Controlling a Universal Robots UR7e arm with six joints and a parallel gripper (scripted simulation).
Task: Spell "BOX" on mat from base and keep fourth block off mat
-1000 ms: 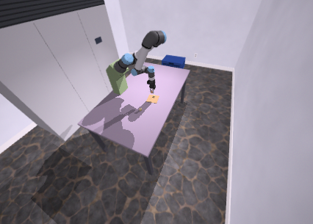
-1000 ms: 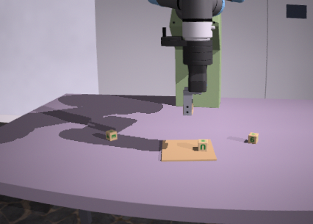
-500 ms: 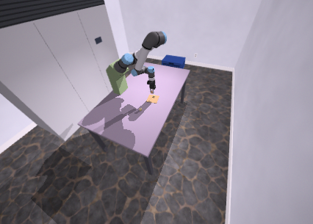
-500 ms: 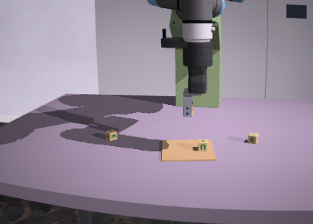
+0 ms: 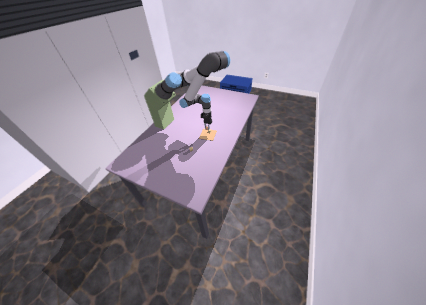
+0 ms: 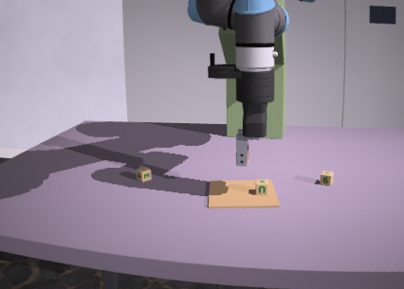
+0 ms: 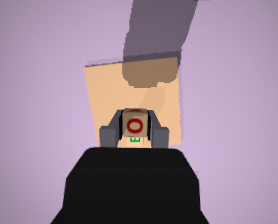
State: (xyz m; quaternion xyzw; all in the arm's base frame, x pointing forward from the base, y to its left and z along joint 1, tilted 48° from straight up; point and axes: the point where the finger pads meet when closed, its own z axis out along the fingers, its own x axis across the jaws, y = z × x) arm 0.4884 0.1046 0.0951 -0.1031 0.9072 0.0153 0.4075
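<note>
Right now my hand is 8 cm above the mat.
</note>
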